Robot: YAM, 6 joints.
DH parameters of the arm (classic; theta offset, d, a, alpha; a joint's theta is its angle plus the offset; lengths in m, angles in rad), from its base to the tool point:
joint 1: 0 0.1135 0.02 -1.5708
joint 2: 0 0 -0.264 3.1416
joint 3: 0.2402 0 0.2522 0
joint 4: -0.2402 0 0.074 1.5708
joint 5: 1.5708 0 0 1.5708
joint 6: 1.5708 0.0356 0 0
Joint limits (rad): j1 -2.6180..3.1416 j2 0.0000..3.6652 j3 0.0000..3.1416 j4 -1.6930..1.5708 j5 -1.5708..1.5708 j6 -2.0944..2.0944
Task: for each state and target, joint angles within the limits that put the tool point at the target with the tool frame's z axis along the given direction. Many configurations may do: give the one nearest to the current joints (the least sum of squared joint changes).
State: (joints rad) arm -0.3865 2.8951 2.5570 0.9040 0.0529 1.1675
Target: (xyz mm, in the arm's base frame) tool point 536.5 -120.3 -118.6 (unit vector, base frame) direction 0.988 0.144 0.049
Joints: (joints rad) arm -0.2452 3.3133 2.2038 1.1625 -0.3894 1.1675
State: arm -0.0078 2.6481 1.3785 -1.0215 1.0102 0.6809
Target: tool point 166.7 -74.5 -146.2 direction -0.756 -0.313 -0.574
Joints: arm -0.3162 2.9026 1.0185 -0.5116 0.5619 0.6809
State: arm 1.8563 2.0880 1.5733 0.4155 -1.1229 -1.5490
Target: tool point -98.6 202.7 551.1 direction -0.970 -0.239 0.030
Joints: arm 1.8652 1.3035 1.6775 0.1428 -1.5100 -1.5490
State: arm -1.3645 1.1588 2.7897 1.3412 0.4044 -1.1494
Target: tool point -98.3 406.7 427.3 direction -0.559 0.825 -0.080
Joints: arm -1.3659 0.3253 1.9850 1.5685 0.3893 -1.1494
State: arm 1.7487 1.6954 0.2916 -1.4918 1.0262 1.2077
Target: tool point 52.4 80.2 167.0 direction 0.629 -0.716 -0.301
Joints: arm 1.2943 1.4120 0.4885 -1.6909 0.9290 1.2077
